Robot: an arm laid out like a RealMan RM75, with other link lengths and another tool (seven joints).
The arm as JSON. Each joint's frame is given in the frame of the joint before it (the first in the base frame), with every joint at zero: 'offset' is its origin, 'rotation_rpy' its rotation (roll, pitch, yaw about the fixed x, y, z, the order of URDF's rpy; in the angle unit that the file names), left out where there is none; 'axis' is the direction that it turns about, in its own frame. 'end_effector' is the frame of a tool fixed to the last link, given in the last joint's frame.
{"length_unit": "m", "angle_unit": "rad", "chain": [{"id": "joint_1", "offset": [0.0, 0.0, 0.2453], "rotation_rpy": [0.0, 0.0, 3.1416], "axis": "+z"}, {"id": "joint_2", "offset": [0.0, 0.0, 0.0], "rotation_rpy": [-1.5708, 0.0, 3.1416], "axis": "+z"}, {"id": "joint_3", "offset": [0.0, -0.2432, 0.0], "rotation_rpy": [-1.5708, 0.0, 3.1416], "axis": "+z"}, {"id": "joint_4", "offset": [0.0, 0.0, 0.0], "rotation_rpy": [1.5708, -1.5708, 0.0], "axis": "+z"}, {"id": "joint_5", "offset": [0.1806, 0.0, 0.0], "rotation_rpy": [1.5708, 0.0, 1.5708], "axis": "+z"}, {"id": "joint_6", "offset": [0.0, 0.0, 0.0], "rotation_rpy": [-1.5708, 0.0, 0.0], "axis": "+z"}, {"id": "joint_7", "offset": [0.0, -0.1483, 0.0], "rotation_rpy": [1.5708, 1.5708, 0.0], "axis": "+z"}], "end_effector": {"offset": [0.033, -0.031, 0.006], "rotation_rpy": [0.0, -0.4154, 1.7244]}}
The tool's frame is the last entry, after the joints.
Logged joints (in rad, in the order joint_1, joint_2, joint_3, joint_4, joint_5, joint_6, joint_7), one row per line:
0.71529, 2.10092, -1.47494, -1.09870, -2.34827, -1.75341, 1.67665
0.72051, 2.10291, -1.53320, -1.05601, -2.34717, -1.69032, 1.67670
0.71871, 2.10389, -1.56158, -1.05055, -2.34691, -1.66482, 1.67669
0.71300, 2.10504, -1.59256, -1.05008, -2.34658, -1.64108, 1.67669
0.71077, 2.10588, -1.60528, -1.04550, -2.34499, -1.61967, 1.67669
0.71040, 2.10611, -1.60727, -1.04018, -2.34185, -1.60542, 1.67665
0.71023, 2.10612, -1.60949, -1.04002, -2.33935, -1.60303, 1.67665
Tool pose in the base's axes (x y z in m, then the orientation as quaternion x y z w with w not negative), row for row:
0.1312, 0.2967, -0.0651, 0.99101, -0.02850, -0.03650, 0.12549
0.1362, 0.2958, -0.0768, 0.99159, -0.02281, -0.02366, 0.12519
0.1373, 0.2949, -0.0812, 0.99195, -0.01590, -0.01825, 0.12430
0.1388, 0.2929, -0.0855, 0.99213, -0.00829, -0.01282, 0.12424
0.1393, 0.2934, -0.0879, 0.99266, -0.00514, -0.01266, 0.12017
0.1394, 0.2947, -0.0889, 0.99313, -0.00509, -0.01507, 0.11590
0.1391, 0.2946, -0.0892, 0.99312, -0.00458, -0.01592, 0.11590
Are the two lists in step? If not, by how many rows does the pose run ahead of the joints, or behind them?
They are in step.
